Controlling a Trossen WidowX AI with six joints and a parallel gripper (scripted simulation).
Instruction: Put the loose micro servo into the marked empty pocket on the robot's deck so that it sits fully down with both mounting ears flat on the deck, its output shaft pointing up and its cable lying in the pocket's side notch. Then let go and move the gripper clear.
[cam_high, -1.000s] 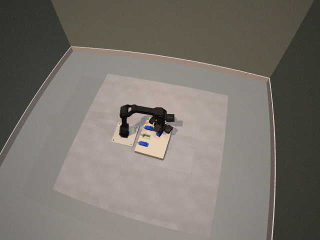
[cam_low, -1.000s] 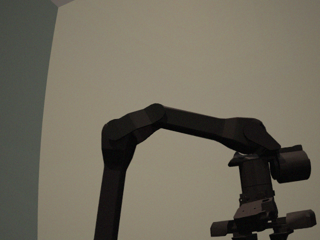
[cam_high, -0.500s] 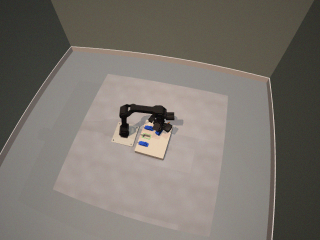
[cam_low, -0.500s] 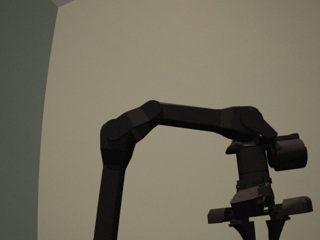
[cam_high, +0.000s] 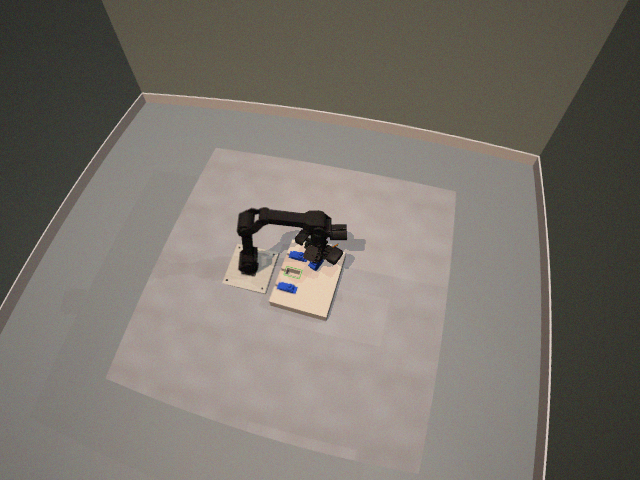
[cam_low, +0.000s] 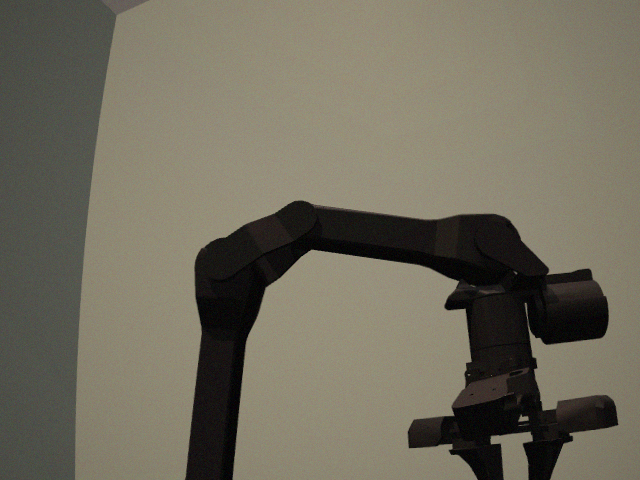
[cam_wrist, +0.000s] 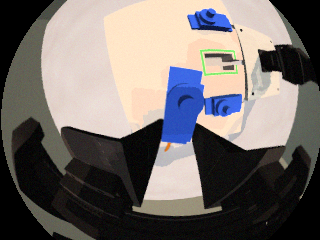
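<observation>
Now: the tan deck 10 mm ahead of my gripper tip, 70 mm to the right of it and 100 mm below it.
</observation>
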